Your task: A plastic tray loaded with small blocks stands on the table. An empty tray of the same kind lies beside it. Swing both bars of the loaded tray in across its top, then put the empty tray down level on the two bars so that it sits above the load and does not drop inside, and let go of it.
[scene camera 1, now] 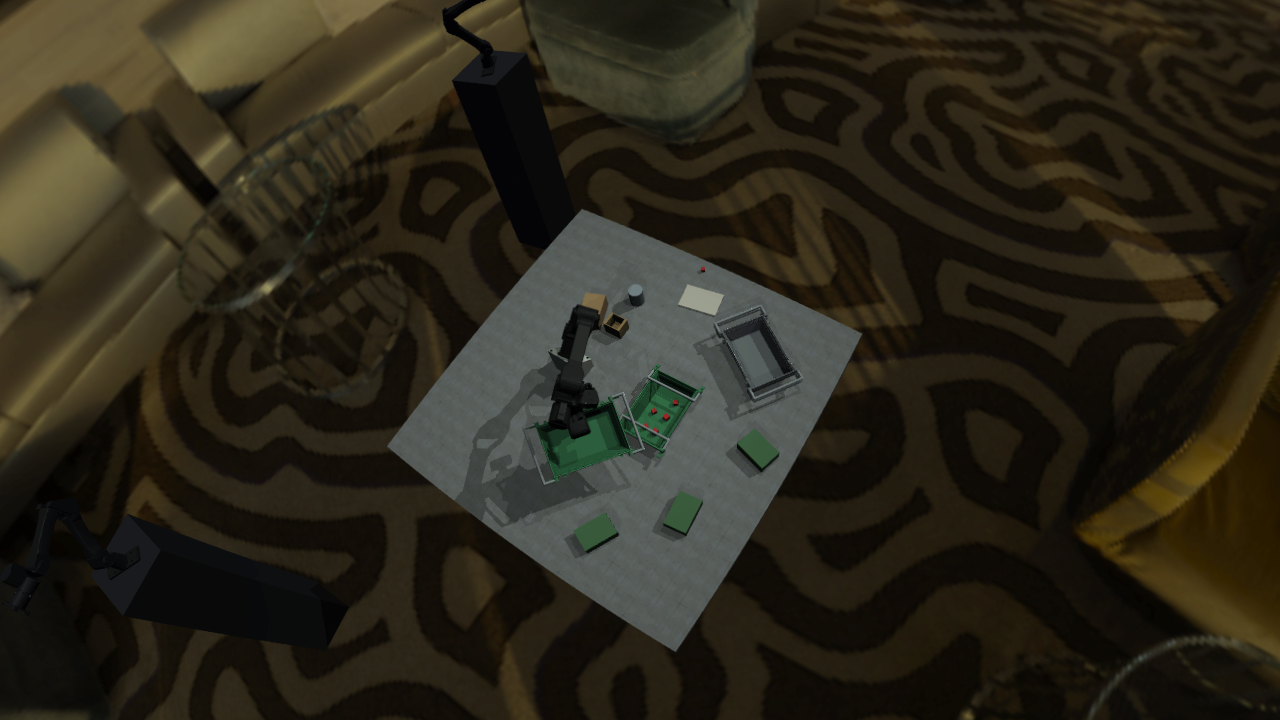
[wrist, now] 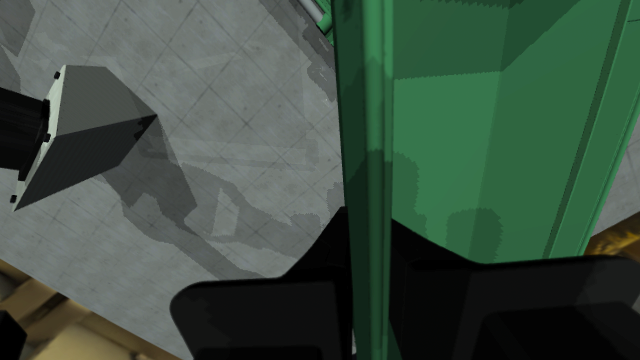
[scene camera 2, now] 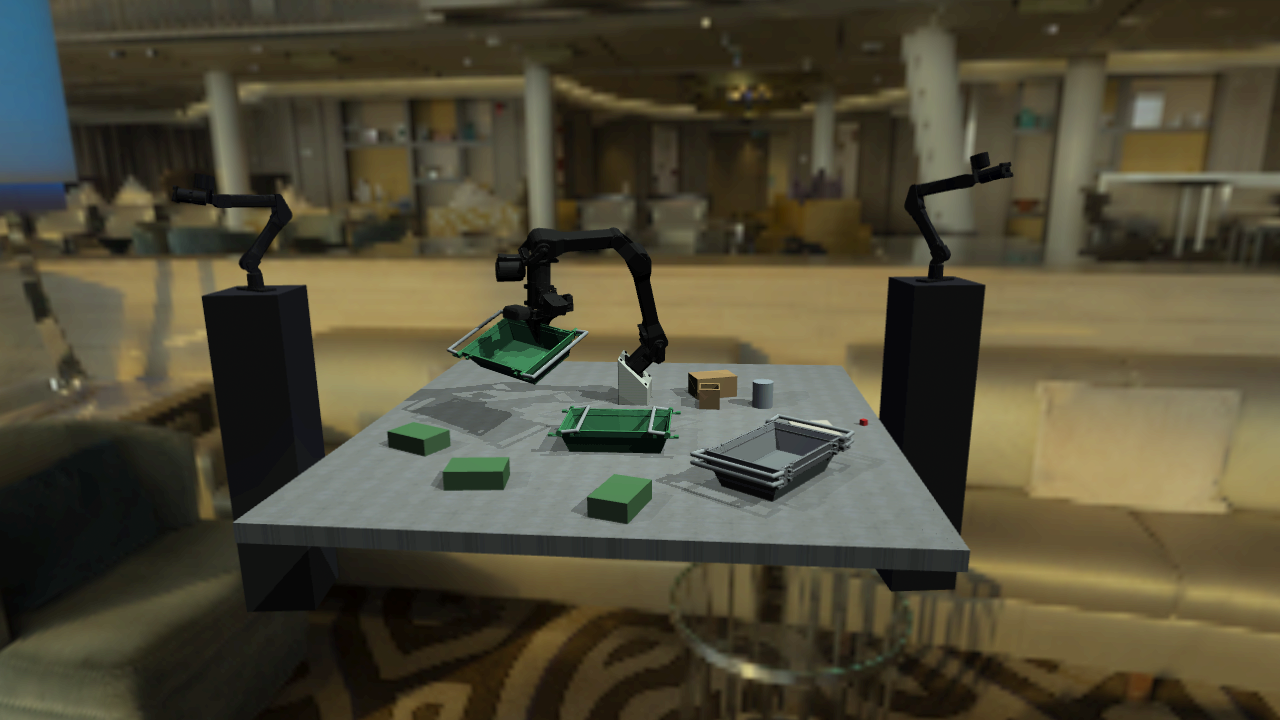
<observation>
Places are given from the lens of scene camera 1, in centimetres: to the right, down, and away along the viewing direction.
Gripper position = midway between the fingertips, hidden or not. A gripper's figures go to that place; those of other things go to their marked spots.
my gripper (scene camera 1: 576, 420): -20, 19, 192
green tray (scene camera 1: 606, 440): -10, 25, 193
</observation>
